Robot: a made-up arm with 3 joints. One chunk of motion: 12 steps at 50 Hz.
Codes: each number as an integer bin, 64 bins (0 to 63) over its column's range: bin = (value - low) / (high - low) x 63, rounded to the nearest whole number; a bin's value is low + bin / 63 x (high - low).
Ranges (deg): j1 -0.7..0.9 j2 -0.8..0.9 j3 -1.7..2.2
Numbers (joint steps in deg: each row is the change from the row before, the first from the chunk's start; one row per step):
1: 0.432 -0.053 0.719
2: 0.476 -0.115 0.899
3: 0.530 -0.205 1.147
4: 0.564 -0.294 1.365
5: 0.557 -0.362 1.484
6: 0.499 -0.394 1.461
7: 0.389 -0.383 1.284
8: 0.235 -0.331 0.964
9: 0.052 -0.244 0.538
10: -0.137 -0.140 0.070
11: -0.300 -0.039 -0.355
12: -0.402 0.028 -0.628
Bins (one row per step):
1: 45 28 39
2: 46 25 42
3: 48 22 46
4: 50 19 50
5: 49 16 51
6: 47 15 51
7: 43 15 48
8: 37 17 43
9: 30 21 36
10: 22 24 29
11: 16 28 22
12: 12 31 17

